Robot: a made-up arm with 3 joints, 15 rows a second.
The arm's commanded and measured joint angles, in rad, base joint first. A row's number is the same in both.
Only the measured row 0 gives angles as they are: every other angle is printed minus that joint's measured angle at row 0.
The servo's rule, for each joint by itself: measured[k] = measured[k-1] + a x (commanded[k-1-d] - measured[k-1]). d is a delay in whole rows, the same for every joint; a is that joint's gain. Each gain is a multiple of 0.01, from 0.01 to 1. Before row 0 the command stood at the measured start. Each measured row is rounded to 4 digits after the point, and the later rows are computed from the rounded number. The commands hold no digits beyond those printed.
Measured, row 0: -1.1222, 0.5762, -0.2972
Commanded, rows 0 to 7: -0.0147, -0.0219, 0.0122; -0.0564, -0.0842, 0.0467; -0.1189, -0.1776, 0.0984; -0.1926, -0.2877, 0.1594; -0.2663, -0.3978, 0.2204; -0.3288, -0.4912, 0.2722; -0.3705, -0.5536, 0.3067; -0.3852, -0.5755, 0.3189
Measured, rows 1 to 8: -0.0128, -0.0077, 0.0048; -0.0507, -0.0345, 0.0211; -0.1100, -0.0846, 0.0512; -0.1819, -0.1557, 0.0934; -0.2553, -0.2404, 0.1429; -0.3192, -0.3282, 0.1933; -0.3638, -0.4071, 0.2375; -0.3824, -0.4660, 0.2692
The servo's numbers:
d 0
a 0.87 0.35 0.39

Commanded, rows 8 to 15: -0.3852, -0.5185, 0.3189; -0.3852, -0.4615, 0.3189; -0.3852, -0.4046, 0.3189; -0.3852, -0.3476, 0.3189; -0.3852, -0.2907, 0.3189; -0.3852, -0.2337, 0.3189; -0.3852, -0.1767, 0.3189; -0.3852, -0.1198, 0.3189
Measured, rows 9 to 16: -0.3848, -0.4844, 0.2886; -0.3851, -0.4764, 0.3004; -0.3852, -0.4513, 0.3076; -0.3852, -0.4150, 0.3120; -0.3852, -0.3715, 0.3147; -0.3852, -0.3233, 0.3163; -0.3852, -0.2720, 0.3173; -0.3852, -0.2187, 0.3179
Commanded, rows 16 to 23: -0.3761, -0.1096, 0.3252; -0.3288, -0.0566, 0.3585; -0.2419, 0.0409, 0.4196; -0.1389, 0.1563, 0.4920; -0.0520, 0.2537, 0.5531; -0.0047, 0.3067, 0.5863; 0.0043, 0.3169, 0.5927; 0.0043, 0.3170, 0.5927
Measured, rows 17 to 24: -0.3773, -0.1805, 0.3207; -0.3351, -0.1371, 0.3354; -0.2540, -0.0748, 0.3682; -0.1539, 0.0061, 0.4165; -0.0652, 0.0928, 0.4698; -0.0126, 0.1677, 0.5152; 0.0021, 0.2199, 0.5454; 0.0040, 0.2539, 0.5638
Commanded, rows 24 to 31: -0.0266, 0.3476, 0.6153; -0.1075, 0.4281, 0.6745; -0.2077, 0.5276, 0.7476; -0.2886, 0.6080, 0.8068; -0.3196, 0.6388, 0.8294; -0.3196, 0.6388, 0.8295; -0.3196, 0.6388, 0.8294; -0.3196, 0.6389, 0.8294
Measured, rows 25 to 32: -0.0226, 0.2867, 0.5839; -0.0965, 0.3362, 0.6192; -0.1932, 0.4032, 0.6693; -0.2762, 0.4749, 0.7229; -0.3140, 0.5323, 0.7644; -0.3189, 0.5696, 0.7898; -0.3195, 0.5938, 0.8052; -0.3196, 0.6096, 0.8146
